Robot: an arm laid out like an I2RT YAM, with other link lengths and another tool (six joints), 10 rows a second.
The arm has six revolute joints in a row. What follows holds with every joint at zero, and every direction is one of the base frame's. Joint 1 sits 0.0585 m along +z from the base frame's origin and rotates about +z. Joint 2 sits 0.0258 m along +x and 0.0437 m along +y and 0.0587 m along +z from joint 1 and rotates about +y. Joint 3 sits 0.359 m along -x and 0.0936 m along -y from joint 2 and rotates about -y. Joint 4 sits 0.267 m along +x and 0.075 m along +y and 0.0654 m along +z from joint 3 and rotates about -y. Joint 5 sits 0.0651 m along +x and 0.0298 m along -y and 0.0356 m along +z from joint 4 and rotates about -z. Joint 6 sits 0.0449 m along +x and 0.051 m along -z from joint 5 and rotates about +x. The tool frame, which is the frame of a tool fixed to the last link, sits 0.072 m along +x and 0.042 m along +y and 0.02 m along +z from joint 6; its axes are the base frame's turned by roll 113.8, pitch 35.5 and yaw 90 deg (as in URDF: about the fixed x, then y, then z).
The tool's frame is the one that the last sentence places.
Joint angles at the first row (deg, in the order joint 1, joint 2, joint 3, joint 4, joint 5, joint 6):
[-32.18 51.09 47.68 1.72 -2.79 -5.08]
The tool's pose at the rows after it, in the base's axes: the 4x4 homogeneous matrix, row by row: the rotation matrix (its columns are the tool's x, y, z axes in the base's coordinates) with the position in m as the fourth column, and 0 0 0 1 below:
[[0.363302, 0.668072, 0.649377, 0.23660], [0.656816, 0.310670, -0.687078, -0.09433], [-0.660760, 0.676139, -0.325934, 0.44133], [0, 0, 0, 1]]
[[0.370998, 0.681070, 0.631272, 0.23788], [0.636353, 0.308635, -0.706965, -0.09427], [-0.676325, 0.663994, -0.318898, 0.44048], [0, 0, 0, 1]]
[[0.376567, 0.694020, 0.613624, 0.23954], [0.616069, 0.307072, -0.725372, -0.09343], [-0.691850, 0.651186, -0.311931, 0.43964], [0, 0, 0, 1]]
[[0.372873, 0.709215, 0.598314, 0.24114], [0.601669, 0.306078, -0.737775, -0.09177], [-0.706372, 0.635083, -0.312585, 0.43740], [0, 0, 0, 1]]
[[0.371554, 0.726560, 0.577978, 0.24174], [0.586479, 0.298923, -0.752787, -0.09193], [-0.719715, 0.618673, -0.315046, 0.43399], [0, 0, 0, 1]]
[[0.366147, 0.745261, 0.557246, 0.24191], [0.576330, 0.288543, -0.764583, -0.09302], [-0.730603, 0.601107, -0.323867, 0.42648], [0, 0, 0, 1]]
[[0.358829, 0.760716, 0.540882, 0.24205], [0.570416, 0.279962, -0.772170, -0.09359], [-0.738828, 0.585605, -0.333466, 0.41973], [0, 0, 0, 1]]
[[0.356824, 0.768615, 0.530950, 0.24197], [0.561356, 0.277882, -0.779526, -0.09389], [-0.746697, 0.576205, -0.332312, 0.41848], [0, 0, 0, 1]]
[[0.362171, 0.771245, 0.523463, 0.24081], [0.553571, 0.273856, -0.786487, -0.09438], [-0.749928, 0.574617, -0.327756, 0.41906], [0, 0, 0, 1]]
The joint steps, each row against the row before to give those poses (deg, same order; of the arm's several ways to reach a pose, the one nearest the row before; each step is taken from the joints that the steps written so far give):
[1.31 -0.13 -0.06 0.17 2.15 -0.81]
[1.27 0.00 -0.05 0.13 2.53 -1.14]
[1.57 0.02 -0.02 0.11 2.75 -1.16]
[1.55 0.02 0.00 -0.39 2.36 -1.07]
[1.01 -0.02 -0.20 -0.35 2.17 -0.96]
[0.52 -0.06 -0.85 -0.11 1.59 -0.72]
[0.46 -0.05 -0.72 -0.22 1.23 -0.50]
[0.32 -0.02 -0.04 -0.15 0.87 -0.59]
[0.12 -0.20 0.00 0.00 0.68 -0.26]

